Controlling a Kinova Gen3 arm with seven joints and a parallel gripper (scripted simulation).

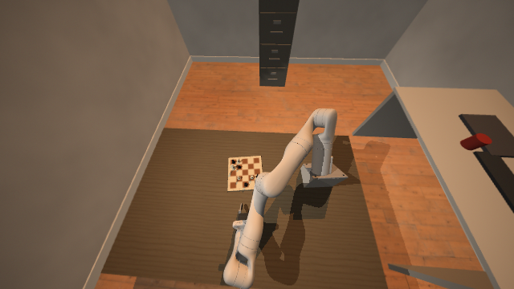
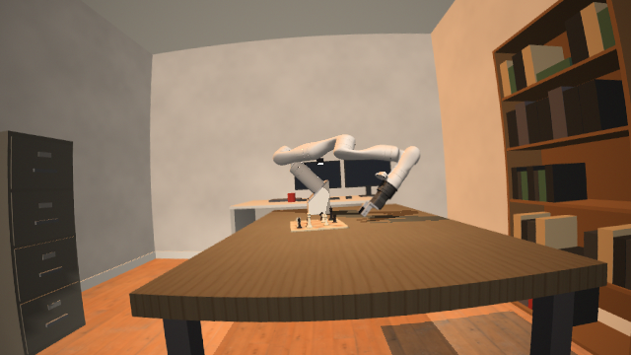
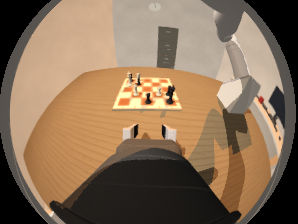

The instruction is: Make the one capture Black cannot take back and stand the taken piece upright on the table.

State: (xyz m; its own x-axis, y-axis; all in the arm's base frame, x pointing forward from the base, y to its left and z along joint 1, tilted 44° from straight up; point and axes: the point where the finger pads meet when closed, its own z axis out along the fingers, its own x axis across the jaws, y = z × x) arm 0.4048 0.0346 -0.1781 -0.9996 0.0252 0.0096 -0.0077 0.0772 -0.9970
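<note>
My gripper is now 28 cm to the left of the black chess piece, 9 cm short of it and 2 cm above it. Also, from my hand: small chessboard 21 cm to the right, 4 cm below, 1 cm ahead.
</note>
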